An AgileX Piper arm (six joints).
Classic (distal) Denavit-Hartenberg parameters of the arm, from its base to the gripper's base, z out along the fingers. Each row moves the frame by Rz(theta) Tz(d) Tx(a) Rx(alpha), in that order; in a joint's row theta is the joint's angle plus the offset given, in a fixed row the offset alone. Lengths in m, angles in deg.
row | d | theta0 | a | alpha
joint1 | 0.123 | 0 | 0 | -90
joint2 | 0 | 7.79 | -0.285 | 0
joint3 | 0 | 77.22 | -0.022 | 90
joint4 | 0.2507 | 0 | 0 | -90
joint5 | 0 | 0 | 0 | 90
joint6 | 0.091 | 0 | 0 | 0
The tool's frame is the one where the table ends.
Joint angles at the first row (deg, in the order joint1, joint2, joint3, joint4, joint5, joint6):
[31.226, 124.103, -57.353, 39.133, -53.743, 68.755]
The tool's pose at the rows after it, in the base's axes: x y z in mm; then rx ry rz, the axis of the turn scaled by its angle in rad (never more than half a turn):
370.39 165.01 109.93 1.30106 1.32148 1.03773
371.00 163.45 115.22 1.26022 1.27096 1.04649
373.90 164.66 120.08 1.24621 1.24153 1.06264
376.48 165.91 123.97 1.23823 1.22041 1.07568
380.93 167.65 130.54 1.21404 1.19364 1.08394
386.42 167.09 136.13 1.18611 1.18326 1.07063
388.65 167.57 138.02 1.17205 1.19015 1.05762
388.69 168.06 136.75 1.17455 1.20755 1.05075
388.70 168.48 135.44 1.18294 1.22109 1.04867
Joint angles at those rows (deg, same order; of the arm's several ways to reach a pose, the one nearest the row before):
[31.227, 124.103, -57.353, 41.196, -58.155, 67.380]
[31.227, 124.104, -57.354, 41.024, -61.651, 67.036]
[31.227, 124.103, -58.213, 40.967, -62.739, 67.036]
[31.227, 124.102, -59.014, 40.967, -63.312, 67.036]
[31.168, 124.102, -60.390, 40.966, -64.171, 66.062]
[30.711, 124.103, -61.764, 40.910, -64.287, 64.000]
[30.595, 124.102, -62.395, 40.966, -63.884, 62.567]
[30.595, 124.102, -62.394, 40.966, -63.025, 62.166]
[30.596, 124.103, -62.394, 41.024, -62.167, 62.166]

